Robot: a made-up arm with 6 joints. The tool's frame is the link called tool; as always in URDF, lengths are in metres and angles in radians. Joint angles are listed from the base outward.
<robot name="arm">
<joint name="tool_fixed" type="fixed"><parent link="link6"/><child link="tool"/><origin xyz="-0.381 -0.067 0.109"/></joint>
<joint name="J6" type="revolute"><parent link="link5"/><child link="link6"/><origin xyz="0.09 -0.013 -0.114"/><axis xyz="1 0 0"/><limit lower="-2.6" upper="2.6"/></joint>
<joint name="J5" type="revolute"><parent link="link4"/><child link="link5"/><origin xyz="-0.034 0.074 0.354"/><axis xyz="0 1 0"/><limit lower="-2.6" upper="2.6"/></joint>
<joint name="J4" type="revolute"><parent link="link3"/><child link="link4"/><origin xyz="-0.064 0.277 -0.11"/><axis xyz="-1 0 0"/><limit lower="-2.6" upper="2.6"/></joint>
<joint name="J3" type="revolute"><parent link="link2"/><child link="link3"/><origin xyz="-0.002 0.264 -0.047"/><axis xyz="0 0 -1"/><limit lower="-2.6" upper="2.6"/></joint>
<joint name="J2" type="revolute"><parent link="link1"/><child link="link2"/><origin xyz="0.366 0.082 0"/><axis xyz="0 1 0"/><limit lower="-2.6" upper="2.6"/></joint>
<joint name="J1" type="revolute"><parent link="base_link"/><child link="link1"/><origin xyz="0 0 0.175"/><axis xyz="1 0 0"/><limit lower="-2.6" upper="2.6"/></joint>
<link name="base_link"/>
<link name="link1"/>
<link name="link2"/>
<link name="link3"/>
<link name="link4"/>
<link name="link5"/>
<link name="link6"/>
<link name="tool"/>
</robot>
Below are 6 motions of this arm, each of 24 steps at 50 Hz.
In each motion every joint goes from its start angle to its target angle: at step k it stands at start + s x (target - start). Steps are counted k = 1, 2, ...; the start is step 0. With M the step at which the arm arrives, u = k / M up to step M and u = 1 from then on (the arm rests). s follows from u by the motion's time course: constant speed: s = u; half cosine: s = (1 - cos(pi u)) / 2; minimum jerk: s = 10 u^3 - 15 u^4 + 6 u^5.
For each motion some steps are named. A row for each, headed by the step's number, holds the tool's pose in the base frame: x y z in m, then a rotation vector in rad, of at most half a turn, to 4 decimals.
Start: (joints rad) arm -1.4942 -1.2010 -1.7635 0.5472 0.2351 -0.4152
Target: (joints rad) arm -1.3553 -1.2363 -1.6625 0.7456 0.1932 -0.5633
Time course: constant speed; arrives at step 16
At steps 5, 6, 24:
5: 0.0335 -0.4187 0.2439 1.9394 0.6395 -1.6385
6: 0.0363 -0.4283 0.2368 1.9340 0.6721 -1.6241
24: 0.0717 -0.5137 0.1539 1.8747 0.9769 -1.4481

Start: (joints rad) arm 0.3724 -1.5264 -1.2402 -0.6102 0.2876 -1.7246
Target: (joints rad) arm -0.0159 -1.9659 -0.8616 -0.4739 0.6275 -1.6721
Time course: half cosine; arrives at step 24
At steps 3, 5, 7, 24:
3: 0.1006 0.1557 -0.1135 -1.7525 -1.5606 -0.0142
5: 0.1038 0.1613 -0.1279 -1.7887 -1.5529 -0.0350
7: 0.1093 0.1686 -0.1487 -1.8376 -1.5425 -0.0655
24: 0.2005 0.1993 -0.3364 -2.1338 -1.4981 -0.3640

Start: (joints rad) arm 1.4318 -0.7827 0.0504 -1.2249 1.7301 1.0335
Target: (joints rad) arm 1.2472 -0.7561 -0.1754 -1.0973 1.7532 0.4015
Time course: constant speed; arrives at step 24
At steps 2, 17, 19, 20, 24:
2: 0.2363 0.1107 0.1452 2.2361 0.7223 1.7986
17: 0.2675 -0.0001 0.1751 1.7325 0.5573 1.6734
19: 0.2705 -0.0134 0.1834 1.6621 0.5370 1.6617
20: 0.2718 -0.0198 0.1879 1.6267 0.5270 1.6563
24: 0.2762 -0.0441 0.2080 1.4836 0.4876 1.6368

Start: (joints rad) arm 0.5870 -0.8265 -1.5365 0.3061 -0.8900 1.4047
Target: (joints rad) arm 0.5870 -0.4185 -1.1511 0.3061 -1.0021 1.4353
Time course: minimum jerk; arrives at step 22
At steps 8, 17, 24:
8: 0.2565 0.3335 0.0938 0.9076 -0.7968 2.2808
17: 0.1856 0.3922 0.1692 1.3090 -0.8626 2.0516
24: 0.1792 0.3980 0.1804 1.3529 -0.8668 2.0172

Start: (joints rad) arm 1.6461 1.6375 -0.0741 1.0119 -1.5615 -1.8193
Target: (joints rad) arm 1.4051 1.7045 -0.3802 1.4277 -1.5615 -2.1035
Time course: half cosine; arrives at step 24
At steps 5, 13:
5: 0.0853 -0.1269 0.9330 -0.0766 -1.0386 -0.1525
13: 0.0634 -0.0912 0.9103 -0.1370 -1.1959 -0.2666

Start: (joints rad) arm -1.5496 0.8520 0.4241 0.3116 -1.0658 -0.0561
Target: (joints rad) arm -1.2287 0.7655 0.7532 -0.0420 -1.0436 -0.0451
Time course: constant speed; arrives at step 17
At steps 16, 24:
16: 0.3282 0.1871 -0.5129 -1.8245 -0.5576 -0.2681
24: 0.3324 0.1959 -0.5091 -1.8030 -0.5824 -0.2933

